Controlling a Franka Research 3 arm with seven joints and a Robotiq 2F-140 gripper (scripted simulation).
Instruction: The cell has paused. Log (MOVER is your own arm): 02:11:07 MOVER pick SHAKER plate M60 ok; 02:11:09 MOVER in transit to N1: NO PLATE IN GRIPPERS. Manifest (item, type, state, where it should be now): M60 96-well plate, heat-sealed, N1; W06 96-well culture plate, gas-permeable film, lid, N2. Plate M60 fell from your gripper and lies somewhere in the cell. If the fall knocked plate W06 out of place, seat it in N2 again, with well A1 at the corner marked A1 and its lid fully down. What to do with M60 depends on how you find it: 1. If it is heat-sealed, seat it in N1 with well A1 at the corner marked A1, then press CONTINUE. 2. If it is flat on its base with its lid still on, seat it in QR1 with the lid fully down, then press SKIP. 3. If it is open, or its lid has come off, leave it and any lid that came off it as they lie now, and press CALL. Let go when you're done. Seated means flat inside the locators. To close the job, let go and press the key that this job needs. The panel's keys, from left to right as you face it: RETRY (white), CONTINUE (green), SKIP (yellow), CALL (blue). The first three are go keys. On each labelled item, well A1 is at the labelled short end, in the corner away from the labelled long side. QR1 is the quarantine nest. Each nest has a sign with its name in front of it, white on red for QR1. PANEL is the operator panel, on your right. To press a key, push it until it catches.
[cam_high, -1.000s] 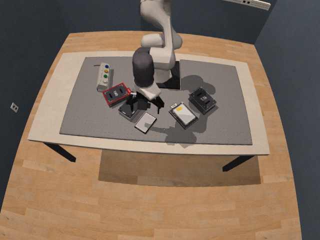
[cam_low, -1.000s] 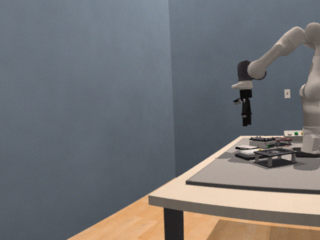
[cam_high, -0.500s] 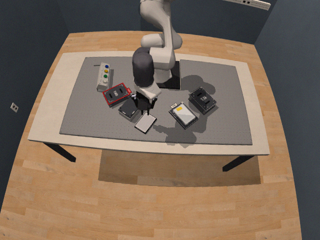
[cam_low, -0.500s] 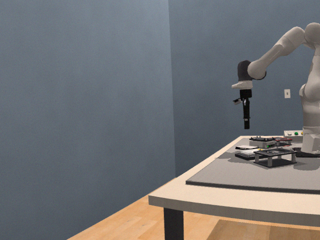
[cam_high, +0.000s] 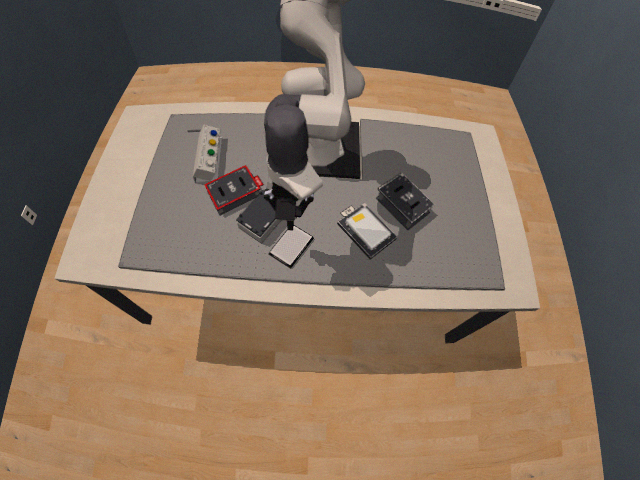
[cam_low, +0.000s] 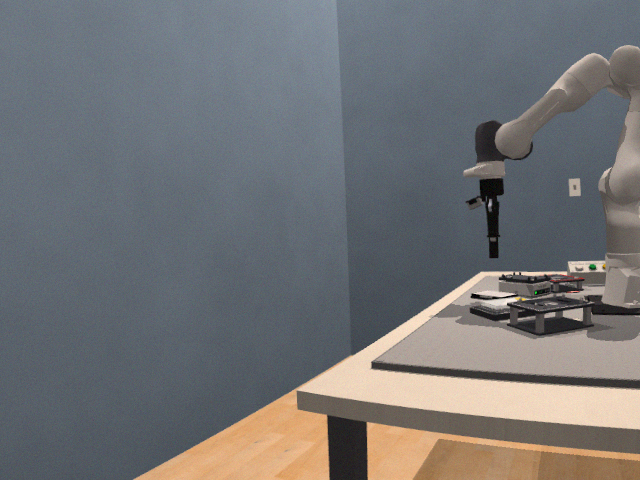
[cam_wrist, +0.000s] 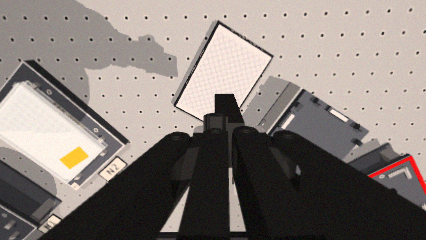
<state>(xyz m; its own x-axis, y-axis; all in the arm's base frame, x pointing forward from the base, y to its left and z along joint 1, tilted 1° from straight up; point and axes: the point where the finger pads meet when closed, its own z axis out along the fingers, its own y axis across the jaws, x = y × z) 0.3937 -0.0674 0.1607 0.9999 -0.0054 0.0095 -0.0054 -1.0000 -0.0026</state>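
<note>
My gripper is now 150 mm above the plate M60. Also, from my hand: plate W06: 70 mm behind, 240 mm to the left, 130 mm below; shaker block: 60 mm behind, 110 mm to the right, 100 mm below; A1 mark: 280 mm behind, 360 mm to the left, 110 mm below.
</note>
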